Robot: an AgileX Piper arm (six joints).
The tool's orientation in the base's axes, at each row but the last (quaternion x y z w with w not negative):
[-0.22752 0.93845 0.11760 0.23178]
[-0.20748 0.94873 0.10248 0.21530]
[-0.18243 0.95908 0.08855 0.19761]
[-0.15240 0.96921 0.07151 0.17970]
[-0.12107 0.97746 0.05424 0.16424]
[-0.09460 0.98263 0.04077 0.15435]
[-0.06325 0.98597 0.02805 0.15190]
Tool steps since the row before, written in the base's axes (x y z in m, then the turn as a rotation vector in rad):
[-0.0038 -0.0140 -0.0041 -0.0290 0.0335 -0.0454]
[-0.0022 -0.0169 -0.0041 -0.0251 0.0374 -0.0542]
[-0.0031 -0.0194 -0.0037 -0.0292 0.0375 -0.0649]
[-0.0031 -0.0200 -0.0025 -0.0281 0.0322 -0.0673]
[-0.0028 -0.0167 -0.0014 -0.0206 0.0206 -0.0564]
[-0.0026 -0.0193 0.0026 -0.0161 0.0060 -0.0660]
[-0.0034 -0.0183 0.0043 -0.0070 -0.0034 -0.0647]
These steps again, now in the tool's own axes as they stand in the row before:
[0.0102 -0.0108 -0.0025 0.0326 0.0378 0.0391]
[0.0096 -0.0146 -0.0020 0.0320 0.0387 0.0495]
[0.0103 -0.0170 -0.0024 0.0399 0.0393 0.0578]
[0.0091 -0.0181 -0.0026 0.0412 0.0338 0.0593]
[0.0067 -0.0155 -0.0020 0.0332 0.0214 0.0497]
[0.0050 -0.0182 -0.0053 0.0345 0.0057 0.0585]
[0.0040 -0.0175 -0.0065 0.0266 -0.0048 0.0593]

